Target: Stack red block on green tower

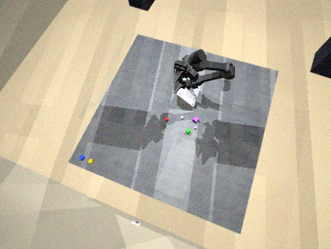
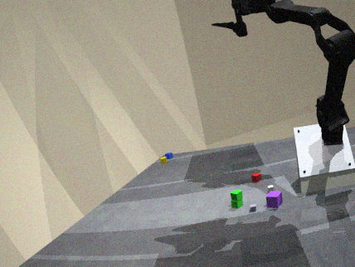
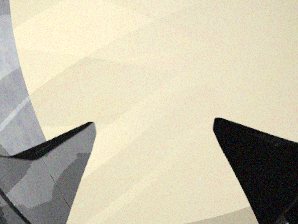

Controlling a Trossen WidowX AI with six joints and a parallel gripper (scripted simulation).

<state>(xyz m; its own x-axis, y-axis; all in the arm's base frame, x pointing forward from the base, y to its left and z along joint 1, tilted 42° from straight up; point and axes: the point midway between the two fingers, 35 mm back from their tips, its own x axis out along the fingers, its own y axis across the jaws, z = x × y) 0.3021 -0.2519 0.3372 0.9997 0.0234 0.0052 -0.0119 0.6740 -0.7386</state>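
My gripper tip is now 20 mm past the red block, 90 mm to the left of it and 560 mm above it. Also, from my gripper tip: yellow block (510 mm ahead, 460 mm to the right, 560 mm below); then purple block (110 mm behind, 120 mm to the left, 560 mm below); then small white block (90 mm behind, 10 mm to the left, 570 mm below).
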